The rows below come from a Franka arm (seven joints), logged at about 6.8 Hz.
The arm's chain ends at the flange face. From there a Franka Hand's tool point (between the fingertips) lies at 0.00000 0.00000 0.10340 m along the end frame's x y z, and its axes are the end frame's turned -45 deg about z.
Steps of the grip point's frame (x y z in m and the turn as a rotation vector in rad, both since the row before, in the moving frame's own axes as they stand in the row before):
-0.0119 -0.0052 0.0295 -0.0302 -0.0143 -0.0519
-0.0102 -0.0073 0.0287 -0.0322 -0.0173 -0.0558
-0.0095 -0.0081 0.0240 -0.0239 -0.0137 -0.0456
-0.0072 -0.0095 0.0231 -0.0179 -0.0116 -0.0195
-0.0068 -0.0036 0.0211 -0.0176 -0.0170 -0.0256
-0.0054 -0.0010 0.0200 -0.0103 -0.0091 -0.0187
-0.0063 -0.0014 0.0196 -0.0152 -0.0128 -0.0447
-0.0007 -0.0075 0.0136 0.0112 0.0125 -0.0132
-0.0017 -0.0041 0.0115 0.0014 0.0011 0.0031
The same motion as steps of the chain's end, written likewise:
-0.0133 0.0015 0.0296 -0.0315 0.0112 -0.0519
-0.0136 -0.0015 0.0288 -0.0350 0.0105 -0.0558
-0.0133 -0.0017 0.0240 -0.0266 0.0072 -0.0456
-0.0123 -0.0038 0.0231 -0.0209 0.0045 -0.0195
-0.0074 -0.0003 0.0211 -0.0245 0.0004 -0.0256
-0.0046 0.0017 0.0200 -0.0137 0.0008 -0.0187
-0.0057 0.0014 0.0196 -0.0198 0.0017 -0.0447
-0.0059 -0.0031 0.0136 0.0168 0.0009 -0.0132
-0.0041 -0.0015 0.0115 0.0018 -0.0002 0.0031

